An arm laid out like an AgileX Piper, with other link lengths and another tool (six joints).
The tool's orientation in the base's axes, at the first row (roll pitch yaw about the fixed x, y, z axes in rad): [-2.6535 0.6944 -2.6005]
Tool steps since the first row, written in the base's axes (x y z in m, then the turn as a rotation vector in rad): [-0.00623 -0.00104 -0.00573 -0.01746 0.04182 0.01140]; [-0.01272 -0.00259 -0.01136 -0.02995 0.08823 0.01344]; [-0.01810 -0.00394 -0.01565 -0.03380 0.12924 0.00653]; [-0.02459 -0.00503 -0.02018 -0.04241 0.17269 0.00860]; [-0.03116 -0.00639 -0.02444 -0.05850 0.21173 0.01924]
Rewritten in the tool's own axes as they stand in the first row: [0.00818 0.00235 -0.00052 -0.01235 0.03747 -0.02505]; [0.01667 0.00425 -0.00124 -0.02380 0.08151 -0.04064]; [0.02350 0.00563 -0.00208 -0.03307 0.12215 -0.04329]; [0.03110 0.00755 -0.00360 -0.04592 0.16271 -0.05577]; [0.03869 0.00914 -0.00533 -0.05758 0.19765 -0.07900]
